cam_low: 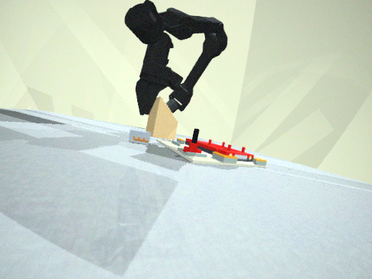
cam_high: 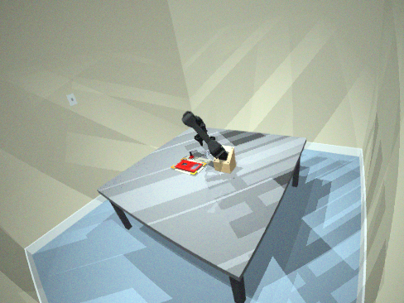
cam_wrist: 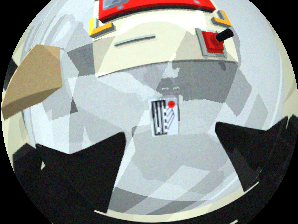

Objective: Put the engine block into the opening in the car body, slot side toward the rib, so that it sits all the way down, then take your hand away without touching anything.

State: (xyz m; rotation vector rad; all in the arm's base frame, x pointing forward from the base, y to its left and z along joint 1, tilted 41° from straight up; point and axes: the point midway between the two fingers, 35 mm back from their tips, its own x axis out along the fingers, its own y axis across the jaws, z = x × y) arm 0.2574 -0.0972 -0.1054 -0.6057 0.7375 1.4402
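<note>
Now: gripper tip 6 cm above the grey engine block and 1 cm past it. The rest, counted from my gripper tip: cream base plate (20 cm to the left, 6 cm below, 4 cm ahead).
</note>
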